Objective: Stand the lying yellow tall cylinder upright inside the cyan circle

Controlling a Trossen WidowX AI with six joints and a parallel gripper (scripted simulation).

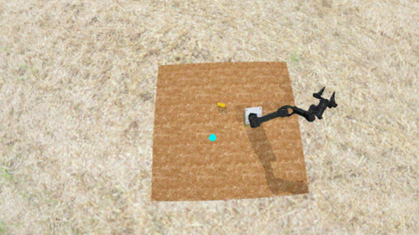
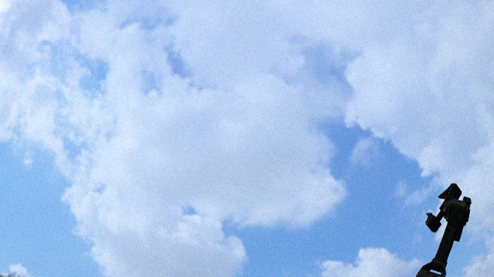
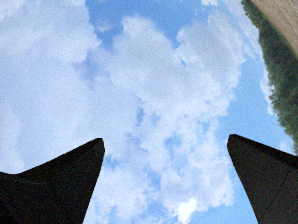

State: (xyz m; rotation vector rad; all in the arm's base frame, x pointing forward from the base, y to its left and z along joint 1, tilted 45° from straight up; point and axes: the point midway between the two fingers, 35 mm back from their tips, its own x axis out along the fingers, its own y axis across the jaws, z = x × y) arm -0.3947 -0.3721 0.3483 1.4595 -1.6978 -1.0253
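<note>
The yellow tall cylinder is 75 cm ahead of my gripper tip, 57 cm below it and 10 cm to the right of it. The rest, counted from my gripper tip: cyan circle 81 cm ahead, 58 cm below, 20 cm to the left.
</note>
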